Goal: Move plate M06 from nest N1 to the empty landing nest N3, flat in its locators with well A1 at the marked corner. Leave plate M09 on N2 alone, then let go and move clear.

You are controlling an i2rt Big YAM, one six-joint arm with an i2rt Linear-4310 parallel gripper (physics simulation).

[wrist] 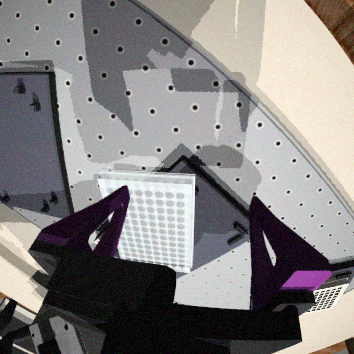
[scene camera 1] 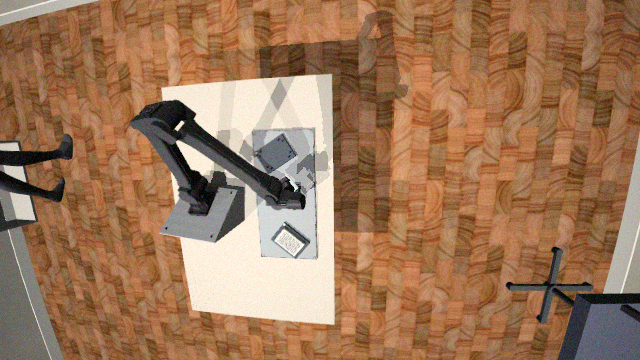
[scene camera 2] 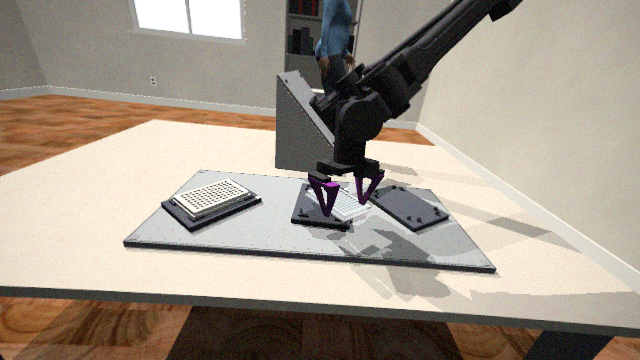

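A clear-white well plate (scene camera 2: 352,204) (wrist: 157,225) lies askew across the middle dark nest (scene camera 2: 315,220) (wrist: 215,220), turned against it and overhanging one side. A cream well plate (scene camera 1: 291,239) (scene camera 2: 212,197) (wrist: 327,298) sits squarely on another nest. A third nest (scene camera 1: 275,152) (scene camera 2: 410,207) (wrist: 25,135) holds no plate. I cannot read the plate or nest labels or the A1 mark. My gripper (scene camera 2: 345,209) (wrist: 188,196) is open and empty, low over the middle nest. In the wrist view one finger overlaps the clear plate's left edge; the other is well right of it.
The nests stand on a grey perforated board (scene camera 1: 270,220) (scene camera 2: 225,245) (wrist: 160,130) on a cream table (scene camera 1: 225,280) (scene camera 2: 90,210). The arm's grey wedge base (scene camera 1: 200,227) (scene camera 2: 300,135) stands behind the board. A person (scene camera 2: 336,30) stands beyond the table.
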